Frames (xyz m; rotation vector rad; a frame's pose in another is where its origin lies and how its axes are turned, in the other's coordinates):
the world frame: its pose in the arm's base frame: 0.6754 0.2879 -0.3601 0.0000 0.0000 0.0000
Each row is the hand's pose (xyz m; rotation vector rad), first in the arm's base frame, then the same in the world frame.
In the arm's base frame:
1: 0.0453 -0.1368 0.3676 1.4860 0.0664 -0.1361
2: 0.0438 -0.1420 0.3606 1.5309 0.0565 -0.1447
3: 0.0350 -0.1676 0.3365 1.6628 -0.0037 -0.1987
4: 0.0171 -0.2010 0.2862 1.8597 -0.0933 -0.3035
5: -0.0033 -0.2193 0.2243 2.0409 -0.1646 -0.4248
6: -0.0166 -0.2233 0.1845 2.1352 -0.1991 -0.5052
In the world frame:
1: -0.6301 -0.4247 0.7277 1.4860 0.0664 -0.1361
2: -0.6316 -0.4299 0.7207 1.5309 0.0565 -0.1447
3: -0.6404 -0.4555 0.6966 1.6628 -0.0037 -0.1987
4: -0.6583 -0.4889 0.6463 1.8597 -0.0933 -0.3035
5: -0.6787 -0.5072 0.5844 2.0409 -0.1646 -0.4248
6: -0.6920 -0.5112 0.5446 2.1352 -0.1991 -0.5052

